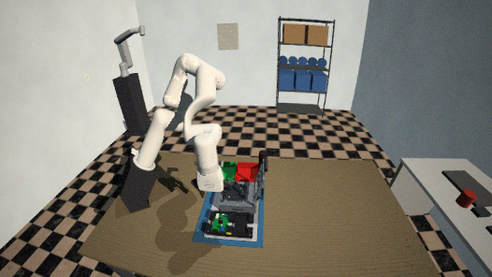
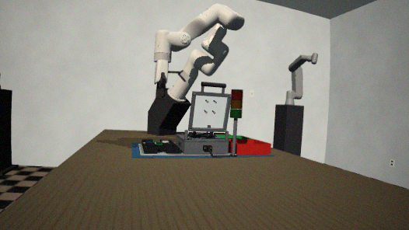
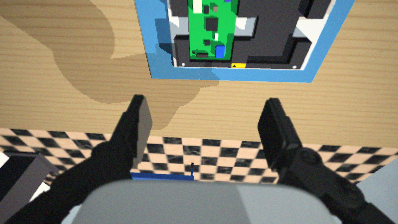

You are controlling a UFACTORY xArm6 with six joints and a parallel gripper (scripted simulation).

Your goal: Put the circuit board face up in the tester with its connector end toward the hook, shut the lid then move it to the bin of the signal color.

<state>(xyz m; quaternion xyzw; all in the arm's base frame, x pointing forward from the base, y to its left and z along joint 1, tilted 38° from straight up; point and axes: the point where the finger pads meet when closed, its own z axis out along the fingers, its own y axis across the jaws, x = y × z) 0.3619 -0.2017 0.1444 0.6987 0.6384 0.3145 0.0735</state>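
The green circuit board lies 200 mm below my hand and 10 mm ahead of it. Also, from my hand: tester plate 170 mm to the left, 150 mm below, 70 mm ahead; then black latch hook 220 mm to the left, 130 mm below; then tester lid 190 mm ahead, 170 mm to the left, 40 mm below.
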